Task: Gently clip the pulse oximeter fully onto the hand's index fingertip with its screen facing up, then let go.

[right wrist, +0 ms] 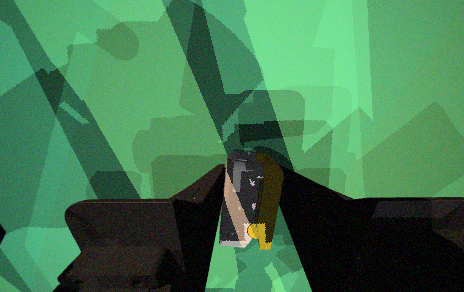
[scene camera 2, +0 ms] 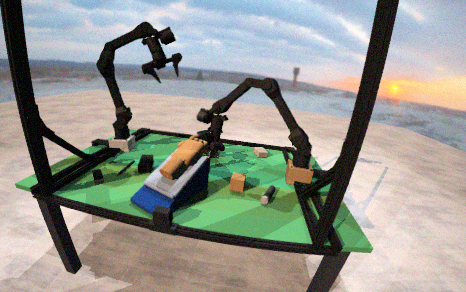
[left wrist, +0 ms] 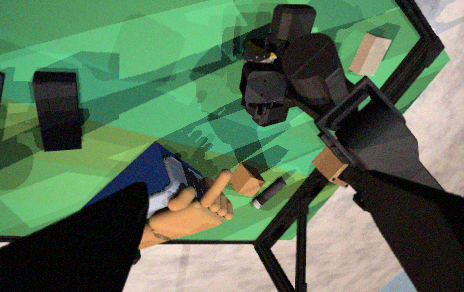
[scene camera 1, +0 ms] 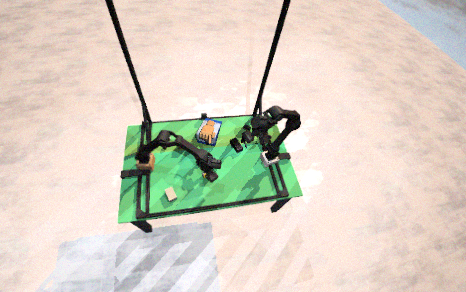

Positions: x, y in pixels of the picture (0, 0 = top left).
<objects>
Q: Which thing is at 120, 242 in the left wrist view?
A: My left gripper.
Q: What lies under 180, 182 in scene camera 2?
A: A blue and grey pad.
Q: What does the tan cube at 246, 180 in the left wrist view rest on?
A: The table.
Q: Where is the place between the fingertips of my right gripper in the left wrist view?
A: At 250, 50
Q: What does my left gripper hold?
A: Nothing.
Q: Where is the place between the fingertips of my right gripper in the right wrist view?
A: At 247, 169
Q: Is my left gripper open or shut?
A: Open.
</objects>
